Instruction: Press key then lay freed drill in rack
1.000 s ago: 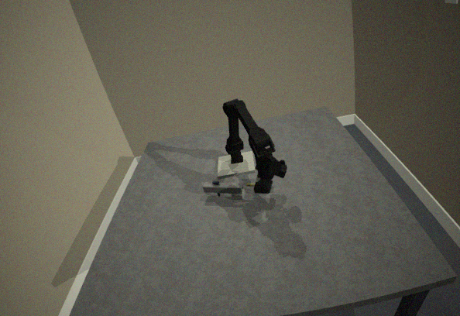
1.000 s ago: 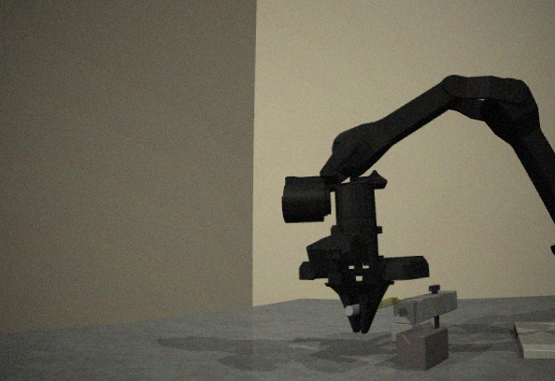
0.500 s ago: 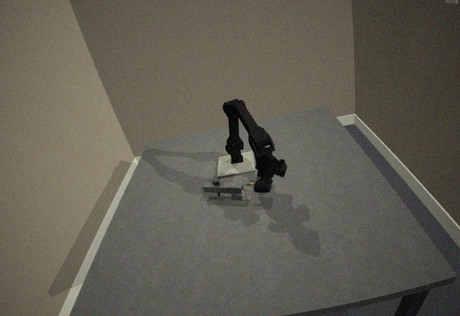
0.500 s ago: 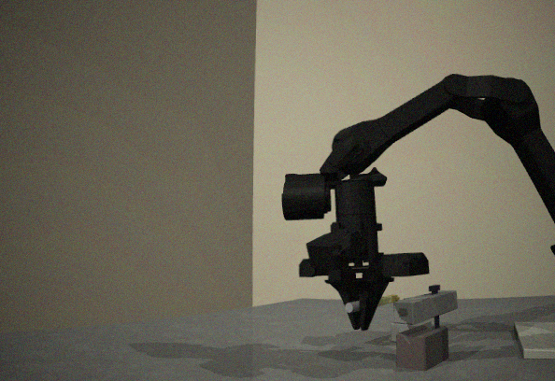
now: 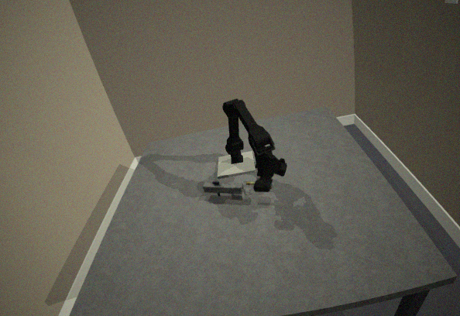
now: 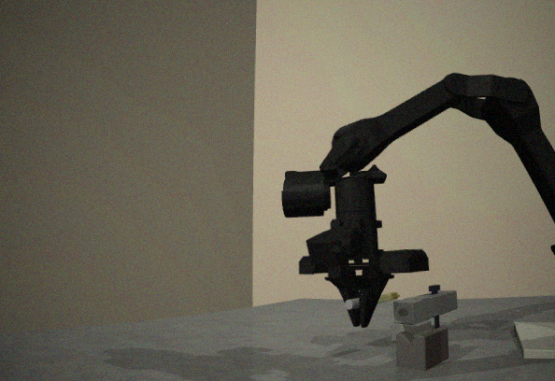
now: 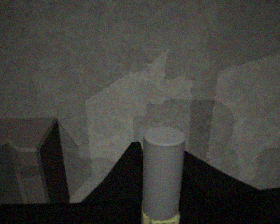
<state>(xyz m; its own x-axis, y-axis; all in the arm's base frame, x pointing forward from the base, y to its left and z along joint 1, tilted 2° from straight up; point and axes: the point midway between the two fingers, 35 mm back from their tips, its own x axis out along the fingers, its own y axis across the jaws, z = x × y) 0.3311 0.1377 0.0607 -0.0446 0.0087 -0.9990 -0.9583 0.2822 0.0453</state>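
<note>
Now: gripper tip 1 cm past the drill, 4 cm to the left of it and 3 cm below it. Round my gripper tip: grey fixture (6 cm behind, 19 cm to the right); small dark key (7 cm behind, 23 cm to the right, 1 cm above); dark rack (8 cm behind, 1 cm to the right, 3 cm below).
</note>
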